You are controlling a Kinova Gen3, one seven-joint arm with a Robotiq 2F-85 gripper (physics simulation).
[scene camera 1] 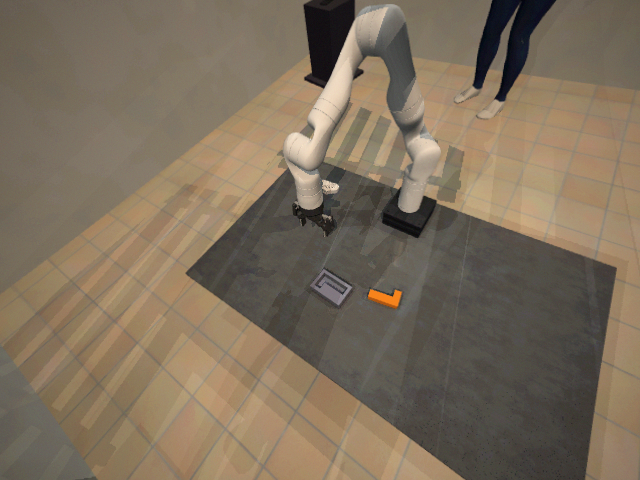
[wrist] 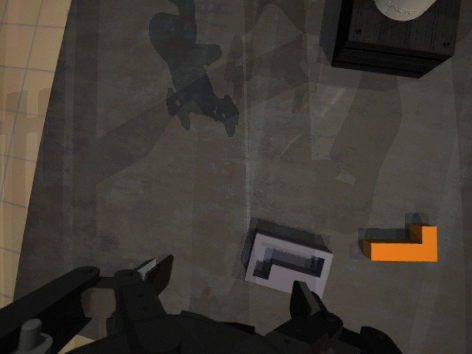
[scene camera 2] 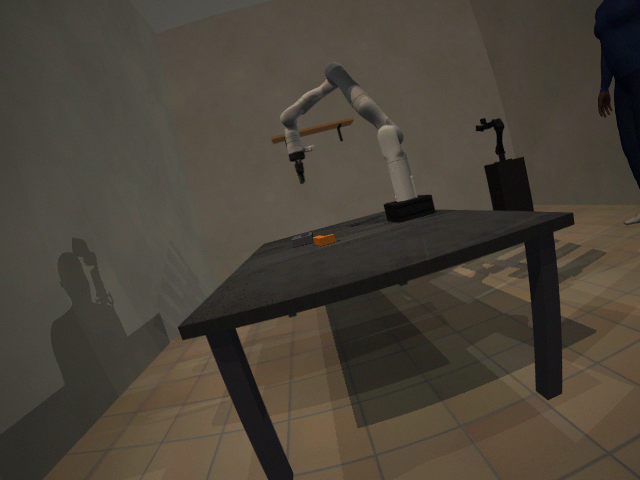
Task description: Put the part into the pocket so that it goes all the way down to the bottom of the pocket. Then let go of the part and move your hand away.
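The orange L-shaped part lies flat on the dark table. In the wrist view its short leg points up at its right end. The grey block lies beside it, a little apart, to its left in all views. Its L-shaped pocket faces up and is empty; in the wrist view the pocket's short leg points down at the left. My gripper is open and empty, high above the table, pointing down. One fingertip overlaps the block's lower edge in the wrist view.
The black base box of the arm stands on the table, behind the part and block in scene camera 1. A wall shelf, a dark pedestal and a person are beyond the table.
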